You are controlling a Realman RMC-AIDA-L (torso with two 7-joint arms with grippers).
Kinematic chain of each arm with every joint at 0, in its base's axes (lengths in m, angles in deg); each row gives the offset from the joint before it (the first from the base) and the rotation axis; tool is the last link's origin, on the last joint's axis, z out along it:
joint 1: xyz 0 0 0.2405 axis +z
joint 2: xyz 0 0 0 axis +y
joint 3: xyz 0 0 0.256 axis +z
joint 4: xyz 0 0 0 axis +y
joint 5: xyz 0 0 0.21 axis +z
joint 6: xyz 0 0 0 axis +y
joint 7: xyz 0 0 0.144 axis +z
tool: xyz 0 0 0
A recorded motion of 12 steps. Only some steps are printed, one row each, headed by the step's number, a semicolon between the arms.
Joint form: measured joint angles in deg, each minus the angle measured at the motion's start. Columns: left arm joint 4, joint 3, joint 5, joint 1, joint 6, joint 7, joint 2; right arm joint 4, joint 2, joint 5, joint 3, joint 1, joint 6, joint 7.
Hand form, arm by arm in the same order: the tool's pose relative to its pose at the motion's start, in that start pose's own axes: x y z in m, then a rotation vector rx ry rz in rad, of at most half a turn. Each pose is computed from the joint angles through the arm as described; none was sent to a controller.
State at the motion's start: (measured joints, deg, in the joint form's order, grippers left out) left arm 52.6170 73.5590 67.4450 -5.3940 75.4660 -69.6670 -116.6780; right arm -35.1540 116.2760 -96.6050 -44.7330 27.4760 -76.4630 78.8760
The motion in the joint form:
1: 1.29 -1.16 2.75 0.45 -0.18 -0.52 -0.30; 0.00 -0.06 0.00 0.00 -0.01 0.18 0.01
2: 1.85 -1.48 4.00 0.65 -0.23 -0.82 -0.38; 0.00 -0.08 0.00 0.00 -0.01 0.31 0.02
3: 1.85 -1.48 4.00 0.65 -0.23 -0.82 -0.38; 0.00 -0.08 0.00 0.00 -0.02 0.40 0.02
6: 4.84 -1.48 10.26 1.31 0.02 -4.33 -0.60; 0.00 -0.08 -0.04 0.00 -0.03 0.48 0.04
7: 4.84 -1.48 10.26 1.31 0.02 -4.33 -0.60; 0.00 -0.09 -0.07 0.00 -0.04 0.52 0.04
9: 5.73 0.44 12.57 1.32 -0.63 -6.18 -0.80; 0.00 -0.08 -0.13 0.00 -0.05 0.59 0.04
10: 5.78 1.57 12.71 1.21 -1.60 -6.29 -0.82; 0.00 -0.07 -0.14 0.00 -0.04 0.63 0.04
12: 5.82 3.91 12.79 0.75 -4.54 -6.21 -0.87; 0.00 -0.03 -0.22 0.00 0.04 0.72 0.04
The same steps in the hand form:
1: -0.0012 -0.0005 -0.0024 0.0045 -0.0287 0.0178; 0.0000 -0.0008 -0.0004 0.0038 0.0010 -0.0005
2: -0.0021 -0.0003 -0.0034 0.0034 -0.0440 0.0245; 0.0000 -0.0012 -0.0005 0.0063 0.0016 -0.0005
3: -0.0021 -0.0003 -0.0034 0.0034 -0.0440 0.0245; 0.0001 -0.0014 -0.0005 0.0079 0.0020 -0.0004
6: -0.0070 0.0055 -0.0033 -0.0346 -0.1287 0.0286; 0.0003 -0.0016 -0.0006 0.0093 0.0029 -0.0001
7: -0.0070 0.0055 -0.0033 -0.0346 -0.1287 0.0286; 0.0004 -0.0017 -0.0007 0.0101 0.0037 -0.0002
9: -0.0126 0.0123 0.0029 -0.0669 -0.1735 0.0171; 0.0007 -0.0018 -0.0007 0.0111 0.0049 -0.0002
10: -0.0147 0.0138 0.0064 -0.0710 -0.1851 0.0179; 0.0007 -0.0019 -0.0006 0.0115 0.0051 -0.0003
12: -0.0187 0.0147 0.0150 -0.0658 -0.2082 0.0281; 0.0006 -0.0018 0.0000 0.0115 0.0061 -0.0011

